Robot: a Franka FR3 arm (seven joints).
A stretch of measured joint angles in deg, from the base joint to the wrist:
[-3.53, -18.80, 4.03, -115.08, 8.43, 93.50, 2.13]
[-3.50, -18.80, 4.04, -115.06, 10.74, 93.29, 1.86]
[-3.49, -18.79, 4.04, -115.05, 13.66, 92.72, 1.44]
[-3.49, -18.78, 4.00, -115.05, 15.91, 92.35, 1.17]
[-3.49, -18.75, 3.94, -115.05, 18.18, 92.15, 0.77]
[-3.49, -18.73, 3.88, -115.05, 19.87, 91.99, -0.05]
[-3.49, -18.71, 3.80, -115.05, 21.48, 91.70, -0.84]
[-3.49, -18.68, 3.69, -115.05, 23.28, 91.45, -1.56]
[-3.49, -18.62, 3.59, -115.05, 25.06, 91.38, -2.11]
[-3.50, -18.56, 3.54, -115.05, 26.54, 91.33, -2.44]
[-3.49, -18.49, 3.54, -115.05, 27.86, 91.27, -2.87]
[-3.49, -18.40, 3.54, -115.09, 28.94, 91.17, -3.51]
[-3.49, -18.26, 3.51, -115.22, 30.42, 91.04, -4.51]
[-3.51, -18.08, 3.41, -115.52, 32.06, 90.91, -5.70]
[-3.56, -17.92, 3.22, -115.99, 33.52, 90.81, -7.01]
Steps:
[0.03, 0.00, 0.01, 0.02, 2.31, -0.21, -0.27]
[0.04, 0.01, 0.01, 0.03, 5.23, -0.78, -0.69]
[0.04, 0.02, -0.03, 0.03, 7.48, -1.15, -0.96]
[0.04, 0.05, -0.09, 0.03, 9.75, -1.35, -1.36]
[0.04, 0.07, -0.15, 0.03, 11.44, -1.51, -2.18]
[0.04, 0.09, -0.23, 0.03, 13.05, -1.80, -2.97]
[0.04, 0.12, -0.34, 0.03, 14.85, -2.05, -3.69]
[0.04, 0.18, -0.44, 0.03, 16.63, -2.12, -4.24]
[0.03, 0.24, -0.49, 0.03, 18.11, -2.17, -4.57]
[0.04, 0.31, -0.49, 0.03, 19.43, -2.23, -5.00]
[0.04, 0.40, -0.49, -0.01, 20.51, -2.33, -5.64]
[0.04, 0.54, -0.52, -0.14, 21.99, -2.46, -6.64]
[0.02, 0.72, -0.62, -0.44, 23.63, -2.59, -7.83]
[-0.03, 0.88, -0.81, -0.91, 25.09, -2.69, -9.14]

